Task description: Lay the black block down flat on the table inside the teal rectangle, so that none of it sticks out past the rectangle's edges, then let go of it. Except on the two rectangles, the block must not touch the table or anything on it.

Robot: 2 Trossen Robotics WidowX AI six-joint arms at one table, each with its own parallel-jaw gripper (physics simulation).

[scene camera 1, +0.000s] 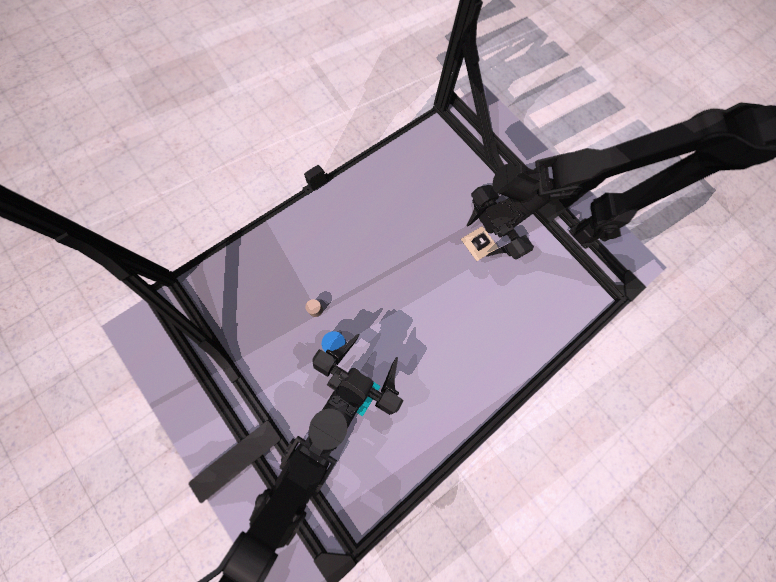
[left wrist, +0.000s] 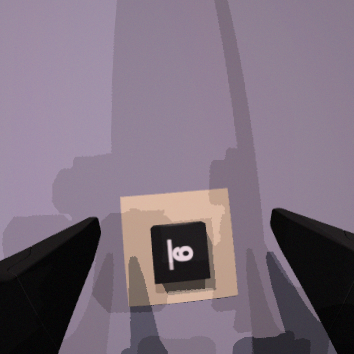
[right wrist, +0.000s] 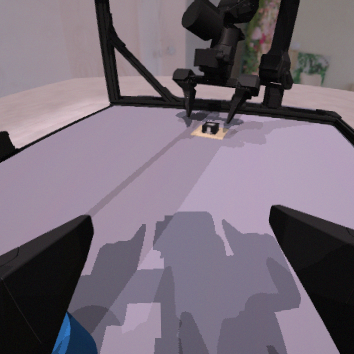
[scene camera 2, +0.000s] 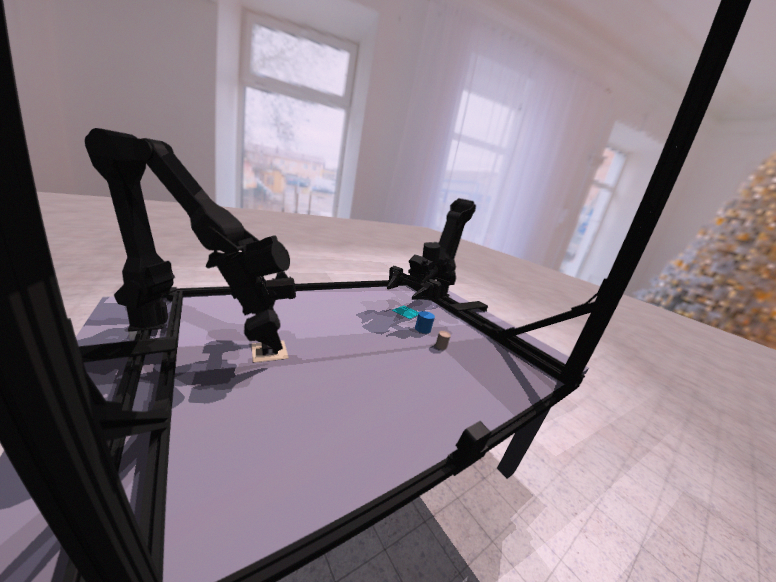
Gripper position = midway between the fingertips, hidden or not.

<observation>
My left gripper (scene camera 2: 278,338) is open, with nothing in its grasp. My right gripper (scene camera 1: 377,346) is open and holds nothing. Also in view: a tan rectangle (left wrist: 139,212).
My left gripper is seen too in scene camera 1 (scene camera 1: 477,240), in the left wrist view (left wrist: 185,221) and in the right wrist view (right wrist: 206,119). My right gripper is seen too in the right wrist view (right wrist: 182,218) and in scene camera 2 (scene camera 2: 399,292).
</observation>
